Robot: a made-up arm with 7 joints.
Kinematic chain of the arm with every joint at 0, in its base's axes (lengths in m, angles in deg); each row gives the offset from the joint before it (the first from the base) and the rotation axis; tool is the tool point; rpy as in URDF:
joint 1: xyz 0 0 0.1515 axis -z
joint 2: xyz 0 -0.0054 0.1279 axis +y
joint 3: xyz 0 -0.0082 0.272 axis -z
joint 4: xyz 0 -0.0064 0.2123 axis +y
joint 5: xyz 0 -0.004 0.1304 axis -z
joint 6: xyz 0 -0.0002 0.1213 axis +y
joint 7: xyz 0 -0.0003 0.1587 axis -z
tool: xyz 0 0 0 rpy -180 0 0
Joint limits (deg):
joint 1: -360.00..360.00
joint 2: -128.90..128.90
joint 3: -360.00..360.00
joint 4: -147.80..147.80
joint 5: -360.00..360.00
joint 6: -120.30..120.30
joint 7: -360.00..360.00
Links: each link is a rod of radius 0.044 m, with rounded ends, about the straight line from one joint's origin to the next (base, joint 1, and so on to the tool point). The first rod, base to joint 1, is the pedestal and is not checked.
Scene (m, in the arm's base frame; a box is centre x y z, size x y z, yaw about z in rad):
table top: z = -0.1
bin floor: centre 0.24 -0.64 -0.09 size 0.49 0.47 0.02 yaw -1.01
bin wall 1: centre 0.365 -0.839 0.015 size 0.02 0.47 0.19 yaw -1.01
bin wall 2: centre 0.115 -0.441 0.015 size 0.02 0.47 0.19 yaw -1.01
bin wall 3: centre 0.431 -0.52 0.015 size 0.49 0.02 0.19 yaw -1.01
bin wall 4: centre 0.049 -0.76 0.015 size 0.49 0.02 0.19 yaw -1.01
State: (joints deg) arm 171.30 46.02 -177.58 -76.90 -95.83 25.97 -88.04
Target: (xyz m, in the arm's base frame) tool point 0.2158 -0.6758 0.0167
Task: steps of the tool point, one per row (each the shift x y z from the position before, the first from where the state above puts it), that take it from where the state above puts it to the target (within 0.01 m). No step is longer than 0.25 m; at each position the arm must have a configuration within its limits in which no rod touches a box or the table.
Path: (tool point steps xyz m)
1: 0.0290 -0.2119 -0.0359
2: 0.0957 -0.1931 -0.0321
3: 0.1524 -0.1538 -0.0277
4: 0.1928 -0.0989 -0.0225
5: 0.2132 -0.0348 -0.0171
6: 0.2124 0.0311 -0.0115
7: 0.0012 -0.0105 -0.1153
8: -0.0011 0.0105 -0.1191

